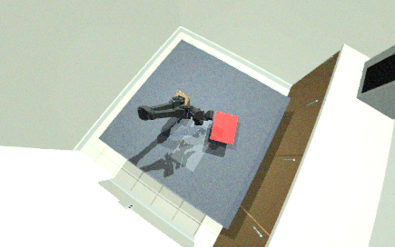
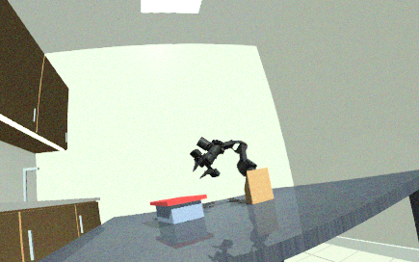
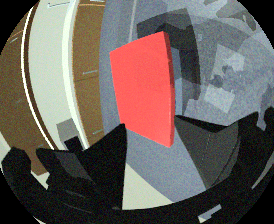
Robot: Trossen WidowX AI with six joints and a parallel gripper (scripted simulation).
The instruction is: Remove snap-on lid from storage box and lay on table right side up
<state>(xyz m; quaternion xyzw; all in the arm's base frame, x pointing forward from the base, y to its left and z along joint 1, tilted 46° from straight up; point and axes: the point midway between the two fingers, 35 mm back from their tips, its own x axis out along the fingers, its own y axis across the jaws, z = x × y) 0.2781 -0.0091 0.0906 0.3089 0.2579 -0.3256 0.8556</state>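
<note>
My gripper tip is 13 cm short of the red lid, 3 cm to the right of it and 10 cm above it. Also, from my gripper tip: storage box: 13 cm ahead, 3 cm to the left, 15 cm below.
</note>
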